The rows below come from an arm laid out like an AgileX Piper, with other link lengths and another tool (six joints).
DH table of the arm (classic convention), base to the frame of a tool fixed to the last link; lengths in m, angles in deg. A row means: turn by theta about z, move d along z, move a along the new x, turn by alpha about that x. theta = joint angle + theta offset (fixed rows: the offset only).
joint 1: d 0.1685  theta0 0  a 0  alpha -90
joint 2: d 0  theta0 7.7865  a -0.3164  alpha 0
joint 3: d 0  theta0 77.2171  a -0.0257  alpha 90
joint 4: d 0.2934  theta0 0  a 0  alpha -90
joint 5: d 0  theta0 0  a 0  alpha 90
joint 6: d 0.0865  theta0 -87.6  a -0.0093  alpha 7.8
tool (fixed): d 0.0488  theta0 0  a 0  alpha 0
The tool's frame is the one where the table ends.
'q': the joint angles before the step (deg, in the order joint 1, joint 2, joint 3, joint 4, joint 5, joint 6). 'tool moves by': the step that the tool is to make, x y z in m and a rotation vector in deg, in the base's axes. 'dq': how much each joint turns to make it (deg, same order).
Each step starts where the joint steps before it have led.
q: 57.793, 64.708, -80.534, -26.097, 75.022, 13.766
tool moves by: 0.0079, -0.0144, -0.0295, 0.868, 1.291, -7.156
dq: -2.391, -2.218, 7.344, -1.986, -2.293, 7.082
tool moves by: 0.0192, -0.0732, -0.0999, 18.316, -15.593, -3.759
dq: -27.712, -17.470, 36.554, 11.471, -48.534, -6.992
